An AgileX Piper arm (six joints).
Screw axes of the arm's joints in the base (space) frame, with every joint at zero. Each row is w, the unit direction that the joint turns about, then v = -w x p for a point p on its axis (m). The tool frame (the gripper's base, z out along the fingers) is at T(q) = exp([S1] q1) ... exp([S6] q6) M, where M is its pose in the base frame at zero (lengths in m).
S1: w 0 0 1 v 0 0 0
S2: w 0 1 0 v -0.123 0 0
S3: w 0 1 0 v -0.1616 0 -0.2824
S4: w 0.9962 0 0.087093 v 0 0.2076 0
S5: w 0 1 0 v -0.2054 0 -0.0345
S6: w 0.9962 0 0.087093 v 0 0.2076 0
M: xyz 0.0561 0 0.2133 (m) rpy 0 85.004 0 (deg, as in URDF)
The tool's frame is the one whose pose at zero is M.
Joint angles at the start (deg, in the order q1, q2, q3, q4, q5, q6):
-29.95, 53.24, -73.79, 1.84, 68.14, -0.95
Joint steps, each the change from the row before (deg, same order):
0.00, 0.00, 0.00, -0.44, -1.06, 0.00
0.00, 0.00, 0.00, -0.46, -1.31, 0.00
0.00, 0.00, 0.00, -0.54, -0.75, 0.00
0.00, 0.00, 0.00, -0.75, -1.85, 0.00
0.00, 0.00, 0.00, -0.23, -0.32, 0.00
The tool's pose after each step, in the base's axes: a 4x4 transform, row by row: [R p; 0 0 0 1], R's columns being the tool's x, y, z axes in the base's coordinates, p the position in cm. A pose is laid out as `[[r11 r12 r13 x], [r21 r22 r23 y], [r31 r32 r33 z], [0 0 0 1]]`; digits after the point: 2 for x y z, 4 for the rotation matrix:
[[-0.5779 0.4805 0.6597 12.81], [0.3248 0.8770 -0.3542 -7.15], [-0.7487 0.0096 -0.6628 44.01], [0 0 0 1]]
[[-0.5643 0.4838 0.6690 12.90], [0.3138 0.8752 -0.3682 -7.28], [-0.7636 0.0021 -0.6457 44.16], [0 0 0 1]]
[[-0.5575 0.4874 0.6720 12.93], [0.3055 0.8731 -0.3799 -7.38], [-0.7719 -0.0065 -0.6357 44.25], [0 0 0 1]]
[[-0.5386 0.4927 0.6835 13.03], [0.2880 0.8700 -0.4001 -7.57], [-0.7918 -0.0186 -0.6105 44.48], [0 0 0 1]]
[[-0.5357 0.4942 0.6847 13.04], [0.2842 0.8691 -0.4049 -7.61], [-0.7951 -0.0223 -0.6060 44.52], [0 0 0 1]]

